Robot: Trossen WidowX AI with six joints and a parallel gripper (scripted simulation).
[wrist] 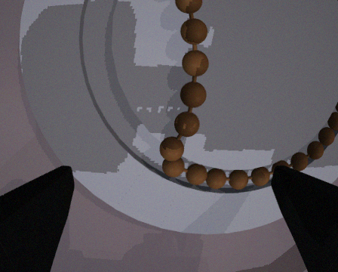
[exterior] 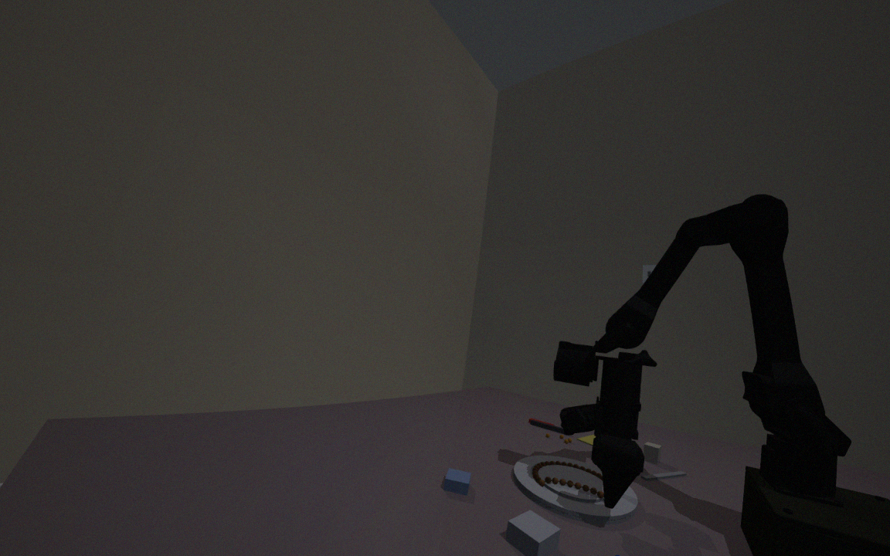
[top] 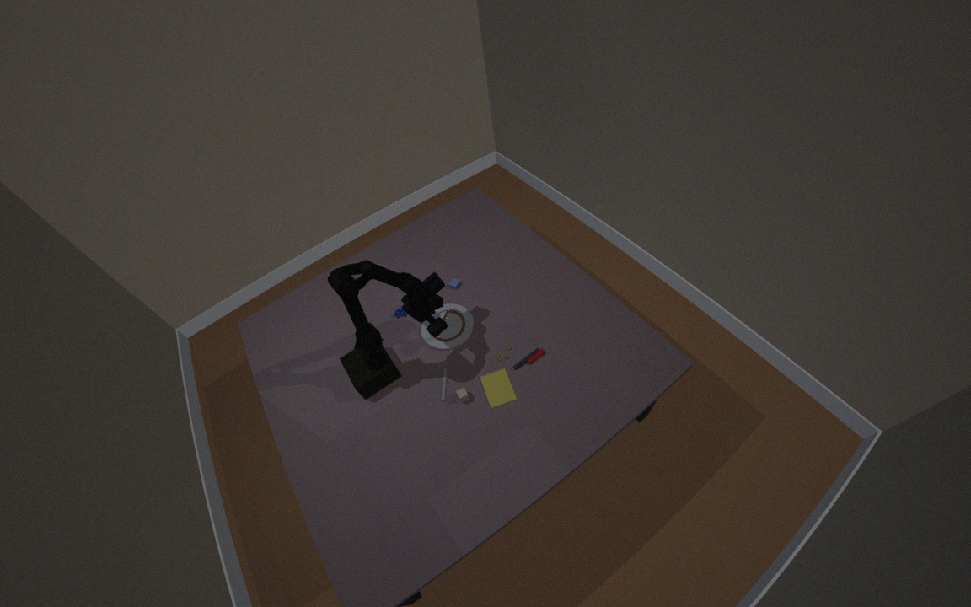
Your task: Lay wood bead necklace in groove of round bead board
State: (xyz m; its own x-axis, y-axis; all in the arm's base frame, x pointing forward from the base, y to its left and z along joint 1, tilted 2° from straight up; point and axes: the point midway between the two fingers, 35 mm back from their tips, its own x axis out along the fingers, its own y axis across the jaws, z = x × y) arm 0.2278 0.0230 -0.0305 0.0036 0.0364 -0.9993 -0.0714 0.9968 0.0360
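Now: the round bead board 6 cm ahead of my gripper tip, 3 cm to the right of it and 1 cm below it. Also, from my gripper tip: grey block (7 cm ahead, 16 cm to the left, 1 cm below); then blue block (20 cm ahead, 11 cm to the left, 1 cm below); then thin stick (9 cm behind, 21 cm to the right, 2 cm below).
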